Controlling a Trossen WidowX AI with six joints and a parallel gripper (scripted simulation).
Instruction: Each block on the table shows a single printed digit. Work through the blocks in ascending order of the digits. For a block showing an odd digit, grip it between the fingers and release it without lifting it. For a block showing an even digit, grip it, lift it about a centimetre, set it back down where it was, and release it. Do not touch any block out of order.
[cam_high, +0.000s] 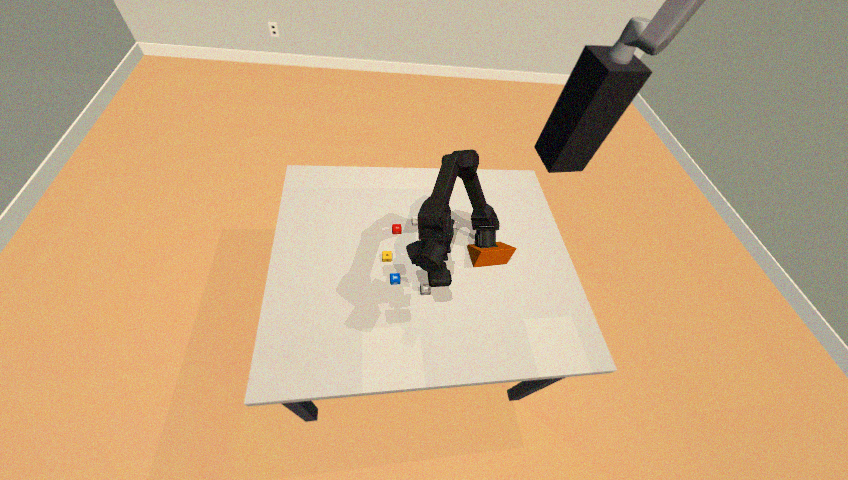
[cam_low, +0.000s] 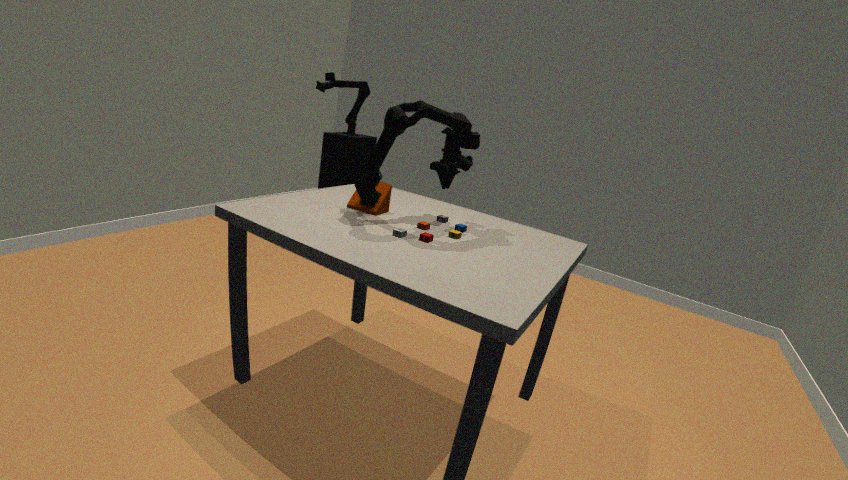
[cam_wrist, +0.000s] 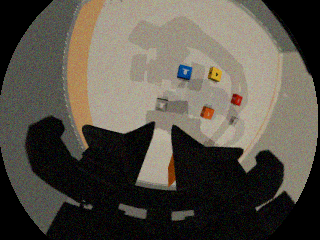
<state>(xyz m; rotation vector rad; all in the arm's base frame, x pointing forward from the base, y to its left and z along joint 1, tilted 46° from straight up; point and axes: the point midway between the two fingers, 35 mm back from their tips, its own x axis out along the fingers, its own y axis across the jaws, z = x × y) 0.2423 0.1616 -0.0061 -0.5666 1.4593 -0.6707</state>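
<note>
Now: the white block 2 cm behind my gripper tip, 28 cm to the right of it and 12 cm below it. Round my gripper tip: orange block 14 cm to the right, 12 cm below; then grey block 1 cm ahead, 1 cm to the left, 12 cm below; then blue block 10 cm ahead, 5 cm to the right, 12 cm below.
</note>
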